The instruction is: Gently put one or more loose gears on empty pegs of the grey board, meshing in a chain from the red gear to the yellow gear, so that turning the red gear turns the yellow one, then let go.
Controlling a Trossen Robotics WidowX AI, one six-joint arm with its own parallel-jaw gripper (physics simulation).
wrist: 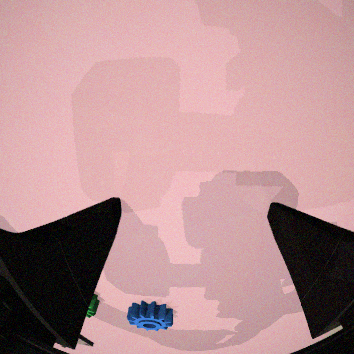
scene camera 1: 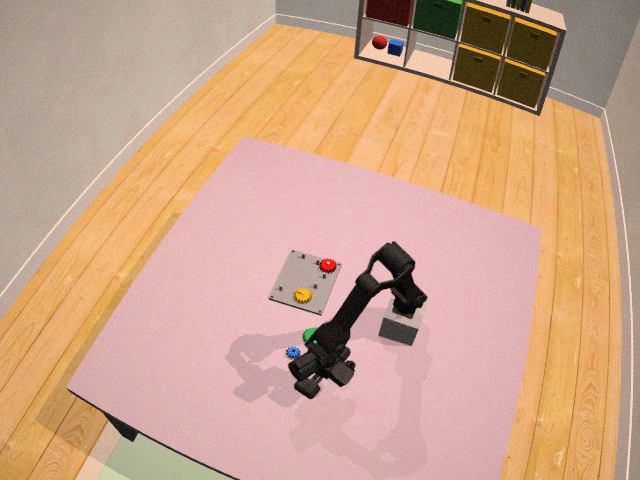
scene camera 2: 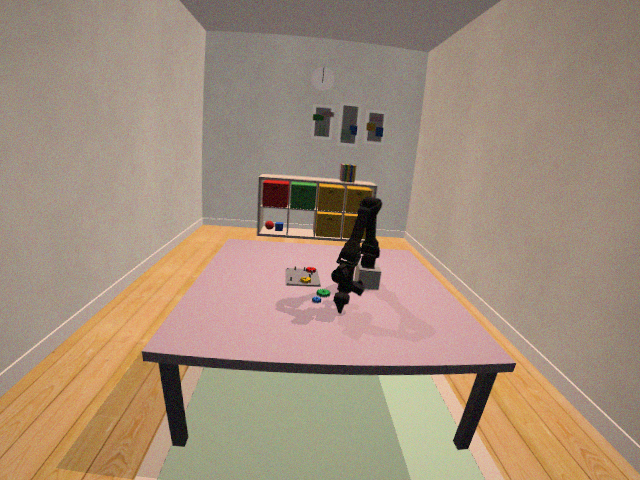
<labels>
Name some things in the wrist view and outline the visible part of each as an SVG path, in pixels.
My gripper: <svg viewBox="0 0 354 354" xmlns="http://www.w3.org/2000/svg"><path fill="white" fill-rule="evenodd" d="M271 202L267 212L267 220L294 284L312 339L340 324L342 326L342 329L288 354L354 354L354 231L279 202ZM119 197L110 197L57 220L22 232L11 232L0 228L0 354L70 354L53 347L54 342L75 349L92 295L116 235L121 216Z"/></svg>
A blue gear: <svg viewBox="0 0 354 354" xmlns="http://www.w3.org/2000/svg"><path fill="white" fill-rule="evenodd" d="M128 306L126 318L129 320L129 324L136 324L137 328L142 327L146 330L154 329L158 331L159 328L167 329L168 326L173 324L172 308L166 308L166 304L157 305L155 301L146 303L141 300L140 304L132 302L131 306Z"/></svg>
</labels>
